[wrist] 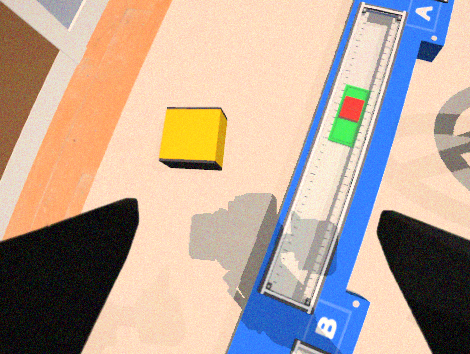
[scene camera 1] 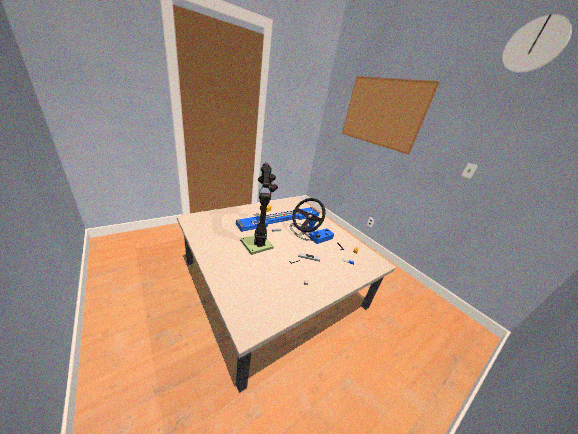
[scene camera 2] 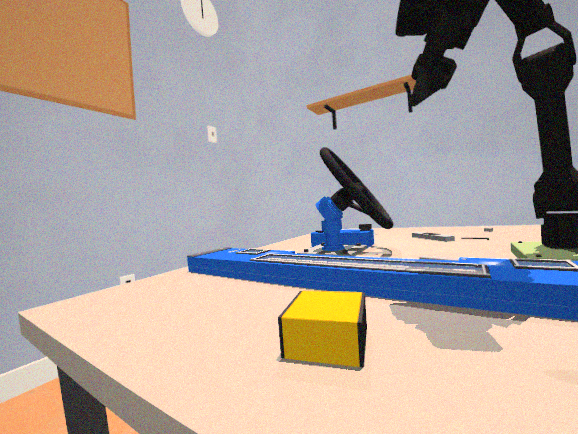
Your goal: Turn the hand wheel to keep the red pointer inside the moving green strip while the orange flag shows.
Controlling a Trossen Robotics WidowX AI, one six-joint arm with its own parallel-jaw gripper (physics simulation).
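Pixels of known places: gripper, fingertip midpoint: (wrist: pixel 259 216) (scene camera 2: pixel 416 87); arm's base at its link origin: (scene camera 1: pixel 260 244) (scene camera 2: pixel 565 245).
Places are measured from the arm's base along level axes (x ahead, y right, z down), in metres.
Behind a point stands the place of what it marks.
Note:
The black hand wheel (scene camera 1: pixel 308 200) {x 0.488, y -0.080, z -0.254 m} (scene camera 2: pixel 345 174) {x 0.427, y -0.141, z -0.191 m} stands tilted on its blue stand (scene camera 2: pixel 332 230) {x 0.511, y -0.039, z -0.046 m}. In the wrist view, the red pointer (wrist: pixel 351 108) {x 0.425, y -0.299, z -0.016 m} lies inside the green strip (wrist: pixel 344 132) {x 0.392, y -0.300, z -0.016 m}, nearer the strip's end towards the A mark. Both are in the long scale window of the blue housing (scene camera 1: pixel 245 223) {x 0.013, y -0.280, z -0.016 m} (scene camera 2: pixel 310 284) {x 0.437, y -0.338, z 0.017 m} (wrist: pixel 361 200) {x 0.314, y -0.260, z -0.016 m}. The orange flag cannot be made out in these views. My gripper (scene camera 2: pixel 414 102) {x 0.248, y -0.335, z -0.278 m} (wrist: pixel 259 216) {x 0.248, y -0.335, z -0.278 m} is open and empty, high above the housing and apart from the wheel.
A yellow block (scene camera 1: pixel 268 208) {x 0.346, y -0.457, z -0.009 m} (scene camera 2: pixel 322 330) {x 0.325, y -0.533, z -0.008 m} (wrist: pixel 190 135) {x 0.336, y -0.493, z -0.017 m} sits on the table (scene camera 1: pixel 260 300) {x -0.237, y 0.435, z 0.024 m} beside the housing. A blue box (scene camera 1: pixel 322 236) lies by the wheel. A grey tool (scene camera 1: pixel 310 257) {x 0.266, y 0.287, z 0.008 m}, a small orange piece (scene camera 1: pixel 356 250) {x 0.666, y 0.397, z -0.003 m} and a blue-ended item (scene camera 1: pixel 351 262) {x 0.527, y 0.467, z 0.013 m} lie farther off.

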